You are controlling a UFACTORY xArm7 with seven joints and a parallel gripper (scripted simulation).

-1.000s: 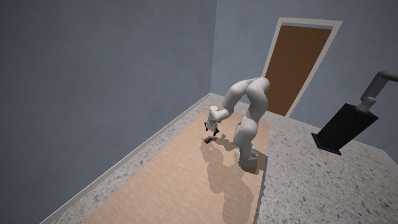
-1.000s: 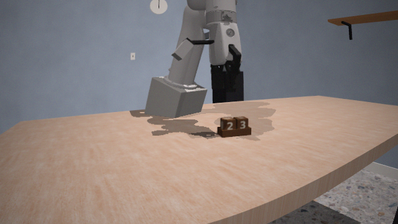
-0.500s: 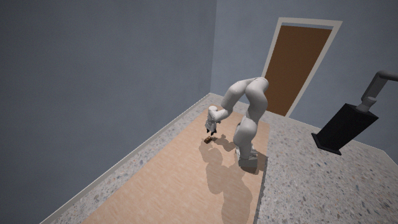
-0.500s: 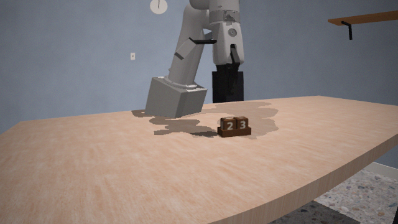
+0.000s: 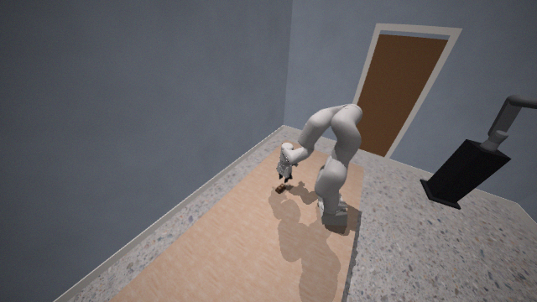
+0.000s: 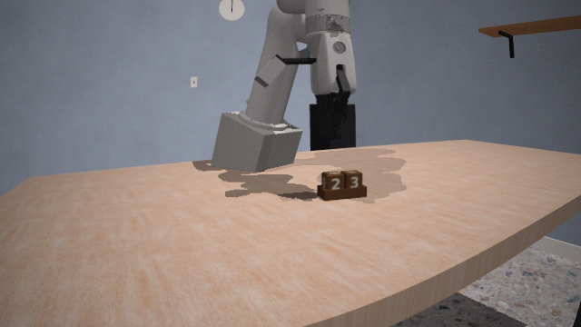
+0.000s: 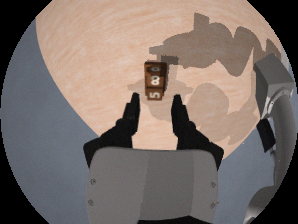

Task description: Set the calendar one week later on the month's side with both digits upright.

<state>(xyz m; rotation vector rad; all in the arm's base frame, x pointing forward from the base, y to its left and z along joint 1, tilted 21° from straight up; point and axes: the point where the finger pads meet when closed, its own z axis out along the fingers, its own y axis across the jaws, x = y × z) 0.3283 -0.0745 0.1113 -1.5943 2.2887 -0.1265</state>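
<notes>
Now: hand 90 mm above the cube. The rest, counted from my hand: brown wooden tray 10 mm ahead, 20 mm to the left, 110 mm below.
</notes>
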